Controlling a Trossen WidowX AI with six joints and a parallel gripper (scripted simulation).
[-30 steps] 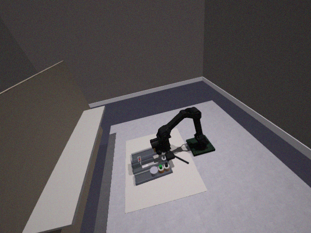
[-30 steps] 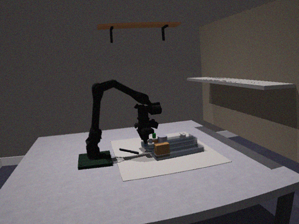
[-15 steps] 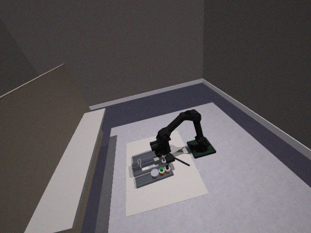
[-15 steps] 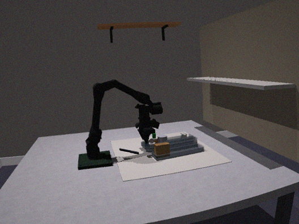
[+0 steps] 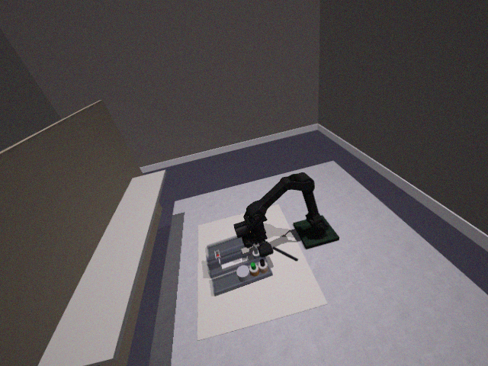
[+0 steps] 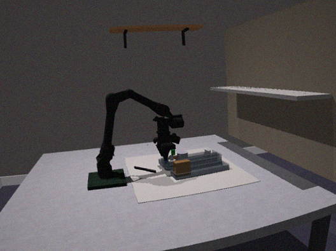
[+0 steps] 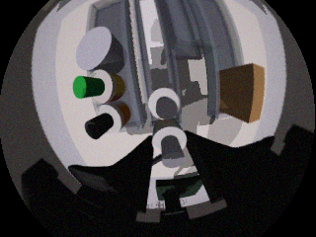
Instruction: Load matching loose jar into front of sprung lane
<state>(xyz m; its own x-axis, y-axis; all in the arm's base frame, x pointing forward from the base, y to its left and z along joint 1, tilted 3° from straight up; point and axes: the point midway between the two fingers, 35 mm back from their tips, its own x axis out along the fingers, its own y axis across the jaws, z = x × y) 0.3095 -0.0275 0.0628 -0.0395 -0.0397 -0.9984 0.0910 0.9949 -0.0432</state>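
The black rod lies 10 cm behind my gripper tip, 4 cm to the left of it and 5 cm below it. From my gripper tip the other things lie so: grey lane rack (17 cm ahead, 4 cm to the right, 3 cm below); orange box (3 cm ahead, 13 cm to the right, 1 cm below).
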